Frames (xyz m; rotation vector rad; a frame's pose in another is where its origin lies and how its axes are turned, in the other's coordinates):
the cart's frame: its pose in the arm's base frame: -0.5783 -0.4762 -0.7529 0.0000 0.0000 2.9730
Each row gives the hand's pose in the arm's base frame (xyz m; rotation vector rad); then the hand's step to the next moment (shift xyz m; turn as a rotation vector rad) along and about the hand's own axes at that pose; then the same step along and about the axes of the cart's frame.
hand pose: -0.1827 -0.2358 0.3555 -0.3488 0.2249 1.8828
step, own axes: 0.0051 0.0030 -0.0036 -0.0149 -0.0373 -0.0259
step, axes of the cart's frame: 0.0043 -0.0017 -0.0052 -0.0440 0.0019 -0.0185
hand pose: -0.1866 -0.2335 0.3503 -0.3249 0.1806 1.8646
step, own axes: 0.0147 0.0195 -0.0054 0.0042 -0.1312 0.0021
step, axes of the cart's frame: 0.0226 -0.0019 -0.0105 -0.1137 -0.0654 0.0057
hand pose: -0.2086 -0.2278 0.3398 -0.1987 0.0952 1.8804
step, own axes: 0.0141 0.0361 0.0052 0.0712 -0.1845 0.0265
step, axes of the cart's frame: 0.0389 0.0039 0.0013 -0.1274 -0.1524 0.0191
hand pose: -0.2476 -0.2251 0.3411 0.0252 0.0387 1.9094
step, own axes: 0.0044 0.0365 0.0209 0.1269 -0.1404 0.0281
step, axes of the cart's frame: 0.0333 0.0134 0.0223 -0.0619 -0.1797 0.0223
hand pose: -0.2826 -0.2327 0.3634 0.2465 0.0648 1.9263
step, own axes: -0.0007 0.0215 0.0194 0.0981 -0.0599 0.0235
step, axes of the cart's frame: 0.0137 0.0123 0.0224 -0.0072 -0.1140 0.0269
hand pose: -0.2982 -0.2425 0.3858 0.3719 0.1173 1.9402
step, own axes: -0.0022 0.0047 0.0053 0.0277 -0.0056 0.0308
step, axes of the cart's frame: 0.0010 0.0046 0.0058 -0.0007 -0.0252 0.0333
